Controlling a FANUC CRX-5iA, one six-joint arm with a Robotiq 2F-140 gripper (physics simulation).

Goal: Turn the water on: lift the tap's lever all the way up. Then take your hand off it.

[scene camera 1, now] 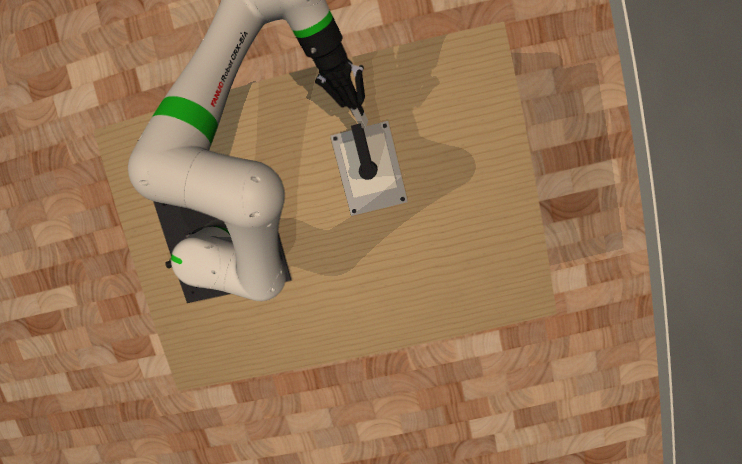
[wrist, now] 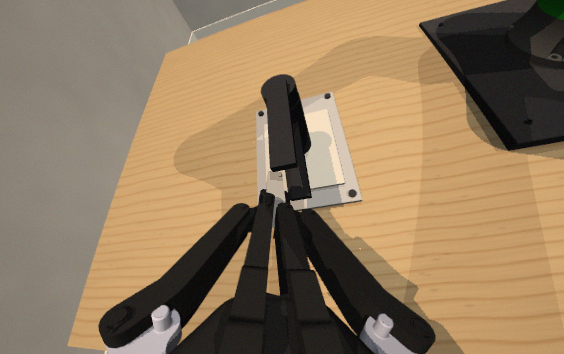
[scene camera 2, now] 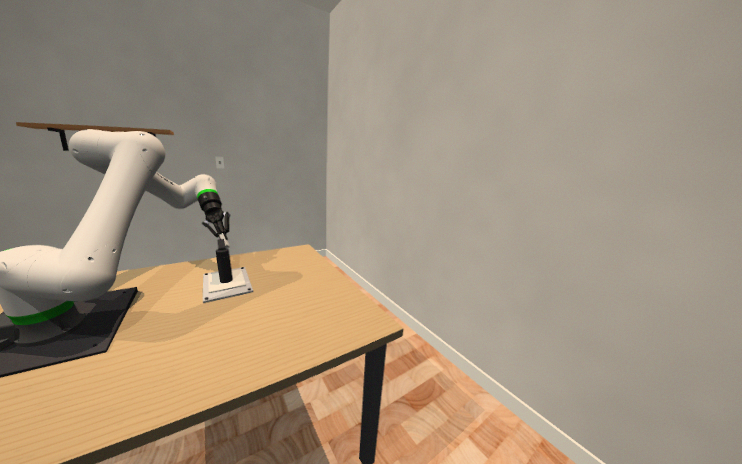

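The black tap stands upright on a light grey base plate. Its round body shows in scene camera 2. Its lever lies over the spout, with a gap between them visible in the wrist view. How far the lever is tilted up is hard to tell. My gripper is shut and empty. Its light fingertips are at the lever's free end, beside the spout; in the wrist view they pass partly behind that end. Whether they touch it cannot be told.
The wooden table carries the tap and the arm's dark mounting plate. A wall shelf is behind the arm's upper part. Grey walls stand beyond the table.
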